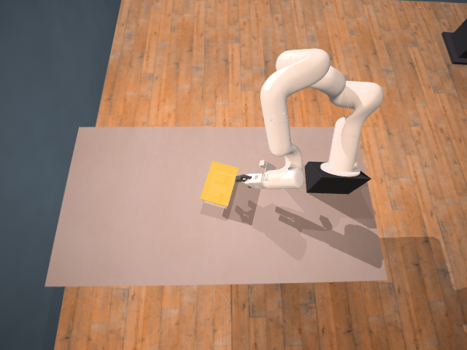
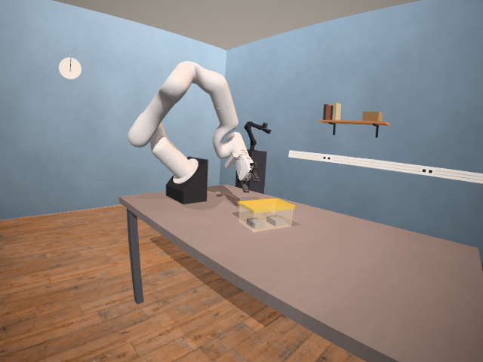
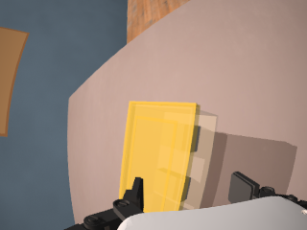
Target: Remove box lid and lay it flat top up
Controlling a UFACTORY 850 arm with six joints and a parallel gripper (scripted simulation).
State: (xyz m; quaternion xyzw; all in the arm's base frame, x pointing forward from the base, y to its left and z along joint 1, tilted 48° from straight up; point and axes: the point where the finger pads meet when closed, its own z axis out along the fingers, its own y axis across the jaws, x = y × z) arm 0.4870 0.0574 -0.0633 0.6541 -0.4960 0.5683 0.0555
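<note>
Right now my hand is 120 mm short of the yellow lid, 10 mm to the left of it and 60 mm above it. Round my hand: clear box 120 mm ahead, 10 mm to the right, 110 mm below.
</note>
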